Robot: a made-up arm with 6 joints. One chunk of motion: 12 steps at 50 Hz.
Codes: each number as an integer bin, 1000 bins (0 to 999) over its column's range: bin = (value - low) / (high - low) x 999, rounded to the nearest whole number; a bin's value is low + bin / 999 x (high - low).
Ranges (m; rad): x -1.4..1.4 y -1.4..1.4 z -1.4..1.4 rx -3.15..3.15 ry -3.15..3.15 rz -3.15..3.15
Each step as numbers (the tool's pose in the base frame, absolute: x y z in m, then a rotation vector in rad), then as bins.
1 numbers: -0.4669 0.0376 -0.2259 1.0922 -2.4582 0.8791
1 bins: 333 513 419 673 110 639
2 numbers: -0.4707 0.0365 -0.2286 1.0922 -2.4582 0.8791
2 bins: 332 513 418 673 110 639
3 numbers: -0.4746 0.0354 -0.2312 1.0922 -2.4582 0.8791
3 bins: 330 512 417 673 110 639
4 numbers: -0.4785 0.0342 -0.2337 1.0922 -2.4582 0.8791
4 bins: 329 512 416 673 110 639
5 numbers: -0.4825 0.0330 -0.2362 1.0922 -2.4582 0.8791
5 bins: 327 511 415 673 110 639
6 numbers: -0.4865 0.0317 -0.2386 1.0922 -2.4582 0.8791
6 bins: 326 511 414 673 110 639
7 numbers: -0.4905 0.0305 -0.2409 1.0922 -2.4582 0.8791
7 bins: 324 510 414 673 110 639
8 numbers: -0.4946 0.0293 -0.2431 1.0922 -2.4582 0.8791
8 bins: 323 510 413 673 110 639
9 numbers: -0.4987 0.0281 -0.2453 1.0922 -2.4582 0.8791
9 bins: 322 510 412 673 110 639
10 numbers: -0.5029 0.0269 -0.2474 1.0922 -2.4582 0.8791
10 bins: 320 509 411 673 110 639
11 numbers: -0.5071 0.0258 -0.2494 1.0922 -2.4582 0.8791
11 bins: 319 509 411 673 110 639
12 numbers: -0.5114 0.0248 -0.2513 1.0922 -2.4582 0.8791
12 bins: 317 508 410 673 110 639
